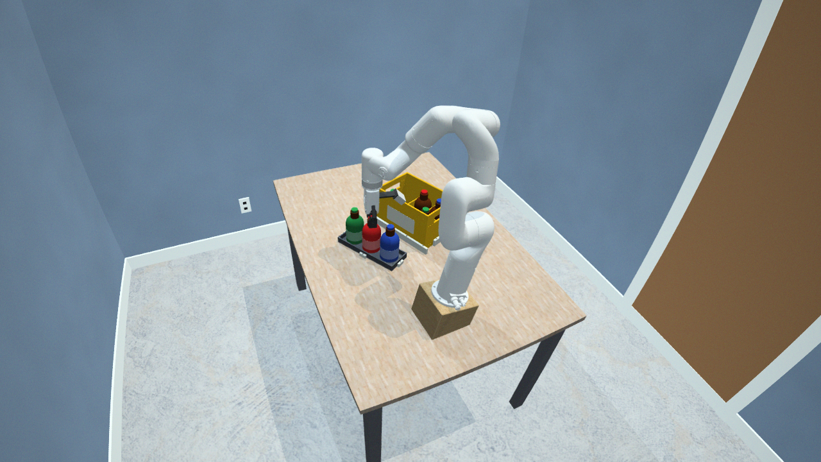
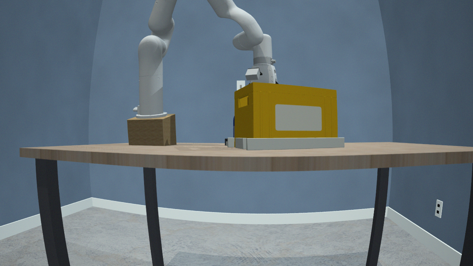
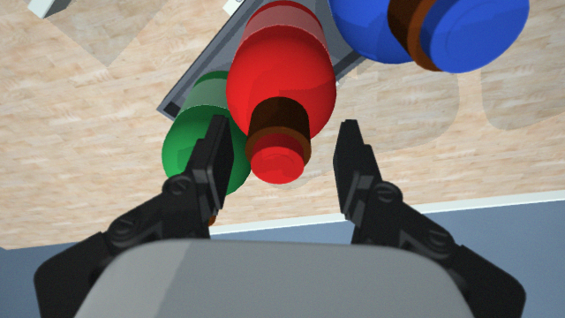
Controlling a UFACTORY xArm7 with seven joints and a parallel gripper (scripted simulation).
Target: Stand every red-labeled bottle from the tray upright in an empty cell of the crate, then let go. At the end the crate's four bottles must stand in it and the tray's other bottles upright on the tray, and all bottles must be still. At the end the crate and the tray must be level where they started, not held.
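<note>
My hand is 70 mm above the red-labeled bottle. From my hand the other things lie so: blue bottle: 60 mm behind, 60 mm to the right, 70 mm below; then green-labeled bottle: 70 mm ahead, 50 mm to the left, 70 mm below; then dark tray: 140 mm below.
</note>
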